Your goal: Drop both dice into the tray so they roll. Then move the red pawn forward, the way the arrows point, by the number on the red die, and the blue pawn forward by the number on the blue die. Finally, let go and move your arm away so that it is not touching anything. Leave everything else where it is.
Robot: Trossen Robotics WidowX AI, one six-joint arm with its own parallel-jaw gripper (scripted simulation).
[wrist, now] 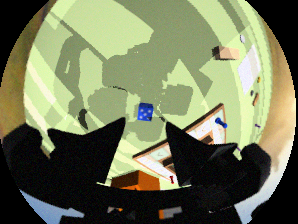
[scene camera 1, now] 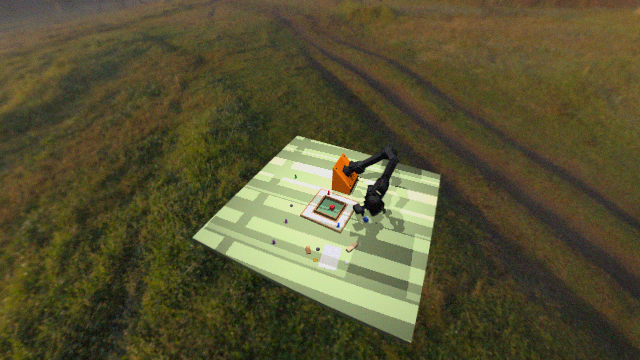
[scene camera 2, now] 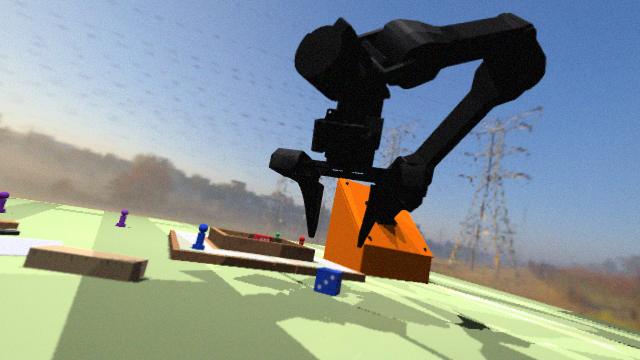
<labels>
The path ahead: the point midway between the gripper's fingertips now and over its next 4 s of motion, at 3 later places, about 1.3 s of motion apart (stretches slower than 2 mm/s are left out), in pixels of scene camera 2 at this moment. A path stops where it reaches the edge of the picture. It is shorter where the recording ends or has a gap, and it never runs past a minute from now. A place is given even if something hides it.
My gripper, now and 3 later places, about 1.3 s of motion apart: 334, 242; 328, 284; 330, 181; 271, 196
</labels>
